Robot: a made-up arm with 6 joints. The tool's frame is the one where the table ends. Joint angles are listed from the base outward.
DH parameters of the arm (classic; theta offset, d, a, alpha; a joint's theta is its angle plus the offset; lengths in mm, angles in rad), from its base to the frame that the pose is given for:
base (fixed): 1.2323 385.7 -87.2 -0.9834
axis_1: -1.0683 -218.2 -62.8 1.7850
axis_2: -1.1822 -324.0 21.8 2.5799
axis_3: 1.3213 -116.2 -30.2 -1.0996
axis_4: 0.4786 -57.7 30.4 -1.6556
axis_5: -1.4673 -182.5 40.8 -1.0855
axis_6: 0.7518 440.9 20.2 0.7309
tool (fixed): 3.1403 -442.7 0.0 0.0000
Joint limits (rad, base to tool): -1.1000..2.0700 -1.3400..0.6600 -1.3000..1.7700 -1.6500..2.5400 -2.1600..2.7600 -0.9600..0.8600
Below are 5 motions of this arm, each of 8 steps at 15 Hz.
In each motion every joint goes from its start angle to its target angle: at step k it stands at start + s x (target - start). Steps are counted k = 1, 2, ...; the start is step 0. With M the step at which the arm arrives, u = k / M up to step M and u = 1 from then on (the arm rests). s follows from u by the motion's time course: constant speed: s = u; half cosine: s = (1 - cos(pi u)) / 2; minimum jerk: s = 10 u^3 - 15 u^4 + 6 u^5.
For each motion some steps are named. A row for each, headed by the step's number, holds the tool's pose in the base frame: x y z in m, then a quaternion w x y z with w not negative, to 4 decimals.
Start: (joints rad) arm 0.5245 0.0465 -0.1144 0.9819 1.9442 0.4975
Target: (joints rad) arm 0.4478 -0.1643 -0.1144 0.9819 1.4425 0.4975
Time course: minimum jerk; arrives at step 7
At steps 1, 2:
1: 0.1503 0.0082 -0.1693 0.2139 0.2798 0.3582 0.8647
2: 0.1642 0.0095 -0.1684 0.2404 0.2752 0.3419 0.8658

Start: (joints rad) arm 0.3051 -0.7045 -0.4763 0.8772 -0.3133 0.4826
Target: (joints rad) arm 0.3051 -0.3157 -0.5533 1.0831 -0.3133 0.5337
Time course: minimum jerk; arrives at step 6
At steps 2, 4, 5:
2: 0.3756 -0.2263 0.0791 0.8132 -0.1507 -0.2468 0.5051
4: 0.4105 -0.1718 0.1726 0.7295 -0.1961 -0.3513 0.5531
5: 0.4136 -0.1559 0.2028 0.7017 -0.2109 -0.3817 0.5634

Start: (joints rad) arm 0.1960 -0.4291 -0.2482 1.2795 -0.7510 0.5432
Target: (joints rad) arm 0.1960 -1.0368 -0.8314 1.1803 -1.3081 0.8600
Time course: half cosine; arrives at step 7
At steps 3, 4, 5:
3: 0.2770 -0.2377 0.2909 0.7327 -0.4484 -0.3567 0.3673
4: 0.2688 -0.2371 0.2720 0.7288 -0.4469 -0.3790 0.3543
5: 0.2571 -0.2376 0.2549 0.7275 -0.4483 -0.3947 0.3376

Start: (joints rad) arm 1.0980 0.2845 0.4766 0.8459 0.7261 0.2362
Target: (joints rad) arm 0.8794 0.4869 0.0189 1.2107 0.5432 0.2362
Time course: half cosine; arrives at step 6
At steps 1, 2, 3, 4, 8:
1: 0.3450 -0.2498 0.0619 0.5926 -0.2265 0.2159 0.7422
2: 0.3610 -0.2098 0.0782 0.5745 -0.2419 0.1737 0.7624
3: 0.3777 -0.1563 0.1098 0.5499 -0.2658 0.1096 0.7841
4: 0.3872 -0.1062 0.1516 0.5255 -0.2926 0.0391 0.7980
8: 0.3879 -0.0620 0.2025 0.5010 -0.3213 -0.0370 0.8028

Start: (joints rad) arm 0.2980 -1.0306 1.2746 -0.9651 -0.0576 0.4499
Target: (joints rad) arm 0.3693 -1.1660 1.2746 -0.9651 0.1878 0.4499
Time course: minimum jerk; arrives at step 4
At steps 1, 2, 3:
1: -0.1782 -0.2352 -0.0662 0.9224 -0.2189 -0.1562 -0.2772
2: -0.1749 -0.2579 -0.0622 0.9359 -0.2124 -0.1440 -0.2412
3: -0.1712 -0.2790 -0.0587 0.9480 -0.2045 -0.1300 -0.2063

